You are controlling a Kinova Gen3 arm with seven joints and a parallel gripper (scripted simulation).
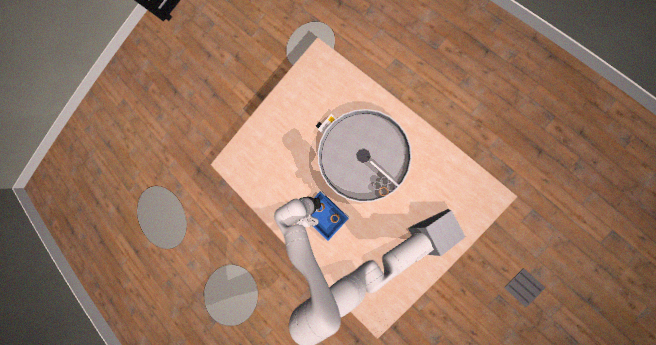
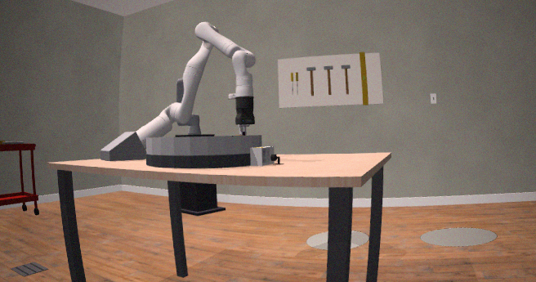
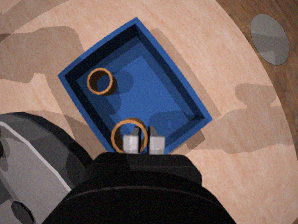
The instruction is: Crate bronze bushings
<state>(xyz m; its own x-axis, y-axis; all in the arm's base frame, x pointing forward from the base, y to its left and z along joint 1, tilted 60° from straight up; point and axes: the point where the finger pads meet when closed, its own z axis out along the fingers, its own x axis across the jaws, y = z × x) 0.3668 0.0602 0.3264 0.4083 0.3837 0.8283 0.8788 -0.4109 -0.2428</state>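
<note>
The blue crate lies 70 mm below my hand and 50 mm behind it. Round my hand: grey turning table: 320 mm to the right, 70 mm ahead, 40 mm below.
</note>
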